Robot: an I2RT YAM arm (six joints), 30 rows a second.
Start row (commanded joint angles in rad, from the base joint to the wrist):
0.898, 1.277, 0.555, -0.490, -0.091, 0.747
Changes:
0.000, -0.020, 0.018, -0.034, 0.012, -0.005
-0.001, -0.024, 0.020, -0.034, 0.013, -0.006
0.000, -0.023, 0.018, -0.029, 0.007, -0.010
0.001, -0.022, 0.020, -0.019, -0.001, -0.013
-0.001, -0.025, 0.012, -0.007, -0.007, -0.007
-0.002, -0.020, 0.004, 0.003, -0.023, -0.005
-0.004, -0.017, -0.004, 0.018, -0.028, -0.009
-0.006, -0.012, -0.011, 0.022, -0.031, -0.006
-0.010, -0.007, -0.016, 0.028, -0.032, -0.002
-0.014, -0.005, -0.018, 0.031, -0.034, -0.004
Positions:
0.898, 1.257, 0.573, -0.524, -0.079, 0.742
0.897, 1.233, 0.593, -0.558, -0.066, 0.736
0.897, 1.210, 0.611, -0.587, -0.059, 0.726
0.898, 1.188, 0.631, -0.606, -0.060, 0.713
0.897, 1.163, 0.643, -0.613, -0.067, 0.706
0.895, 1.143, 0.647, -0.610, -0.090, 0.701
0.891, 1.126, 0.643, -0.592, -0.118, 0.692
0.885, 1.114, 0.632, -0.570, -0.149, 0.686
0.875, 1.107, 0.616, -0.542, -0.181, 0.684
0.861, 1.102, 0.598, -0.511, -0.215, 0.680

